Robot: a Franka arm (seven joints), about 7 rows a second.
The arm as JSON. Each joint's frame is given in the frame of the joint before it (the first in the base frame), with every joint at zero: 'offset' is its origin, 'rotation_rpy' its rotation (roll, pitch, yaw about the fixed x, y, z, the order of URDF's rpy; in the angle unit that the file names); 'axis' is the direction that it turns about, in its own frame. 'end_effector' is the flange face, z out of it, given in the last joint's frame.
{
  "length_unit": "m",
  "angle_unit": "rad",
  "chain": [
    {
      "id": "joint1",
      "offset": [
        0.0,
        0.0,
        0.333
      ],
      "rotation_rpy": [
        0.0,
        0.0,
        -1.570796
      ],
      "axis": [
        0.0,
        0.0,
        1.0
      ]
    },
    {
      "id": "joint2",
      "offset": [
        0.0,
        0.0,
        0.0
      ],
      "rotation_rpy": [
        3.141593,
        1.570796,
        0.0
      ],
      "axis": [
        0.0,
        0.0,
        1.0
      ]
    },
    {
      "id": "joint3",
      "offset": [
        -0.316,
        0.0,
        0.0
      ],
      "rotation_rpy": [
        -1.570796,
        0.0,
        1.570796
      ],
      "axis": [
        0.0,
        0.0,
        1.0
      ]
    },
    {
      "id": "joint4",
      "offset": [
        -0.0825,
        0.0,
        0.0
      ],
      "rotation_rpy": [
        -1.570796,
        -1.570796,
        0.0
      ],
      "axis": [
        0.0,
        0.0,
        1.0
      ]
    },
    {
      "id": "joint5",
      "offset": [
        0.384,
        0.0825,
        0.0
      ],
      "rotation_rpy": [
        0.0,
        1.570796,
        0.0
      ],
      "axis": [
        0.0,
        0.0,
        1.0
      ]
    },
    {
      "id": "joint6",
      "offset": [
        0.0,
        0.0,
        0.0
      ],
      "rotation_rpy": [
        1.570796,
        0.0,
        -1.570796
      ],
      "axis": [
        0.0,
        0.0,
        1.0
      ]
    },
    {
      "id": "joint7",
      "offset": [
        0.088,
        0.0,
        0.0
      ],
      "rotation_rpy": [
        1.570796,
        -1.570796,
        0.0
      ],
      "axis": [
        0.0,
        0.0,
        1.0
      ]
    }
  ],
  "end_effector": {
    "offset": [
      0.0,
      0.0,
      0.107
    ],
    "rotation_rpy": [
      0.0,
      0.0,
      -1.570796
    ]
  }
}
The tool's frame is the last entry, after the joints.
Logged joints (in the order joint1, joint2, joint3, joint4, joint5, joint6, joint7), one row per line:
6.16 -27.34 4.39 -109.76 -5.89 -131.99 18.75
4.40 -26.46 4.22 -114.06 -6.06 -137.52 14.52
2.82 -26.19 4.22 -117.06 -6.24 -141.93 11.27
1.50 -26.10 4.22 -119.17 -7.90 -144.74 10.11
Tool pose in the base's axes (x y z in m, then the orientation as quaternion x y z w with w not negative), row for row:
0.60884 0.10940 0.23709 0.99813 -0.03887 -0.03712 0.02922
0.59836 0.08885 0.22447 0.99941 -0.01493 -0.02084 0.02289
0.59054 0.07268 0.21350 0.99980 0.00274 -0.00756 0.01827
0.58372 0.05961 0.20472 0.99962 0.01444 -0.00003 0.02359
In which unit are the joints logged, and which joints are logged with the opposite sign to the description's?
The joints are logged in degrees. Opposite sign: joint2, joint6.
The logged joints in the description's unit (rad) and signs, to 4 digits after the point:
0.1075 0.4772 0.0766 -1.9157 -0.1028 2.3037 0.3272
0.0768 0.4618 0.0737 -1.9907 -0.1058 2.4002 0.2534
0.0492 0.4571 0.0737 -2.0431 -0.1089 2.4771 0.1967
0.0262 0.4555 0.0737 -2.0799 -0.1379 2.5262 0.1765

